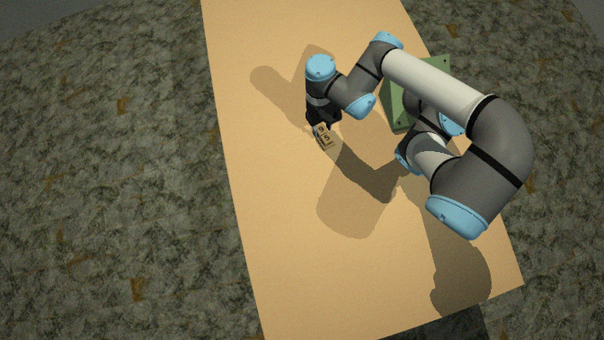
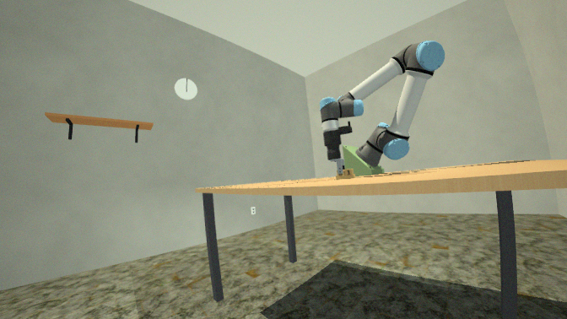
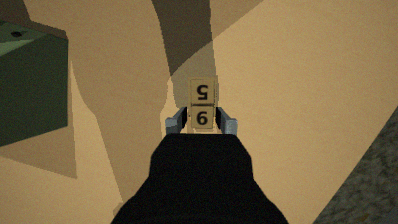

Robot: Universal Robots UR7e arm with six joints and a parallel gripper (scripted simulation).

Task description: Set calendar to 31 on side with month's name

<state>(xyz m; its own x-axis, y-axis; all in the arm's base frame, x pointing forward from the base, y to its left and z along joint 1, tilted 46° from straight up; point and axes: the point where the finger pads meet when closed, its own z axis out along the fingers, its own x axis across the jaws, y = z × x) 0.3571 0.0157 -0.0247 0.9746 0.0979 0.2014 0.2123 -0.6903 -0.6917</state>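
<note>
The wooden tray lies 20 mm to the left of my hand and 30 mm below it.
</note>
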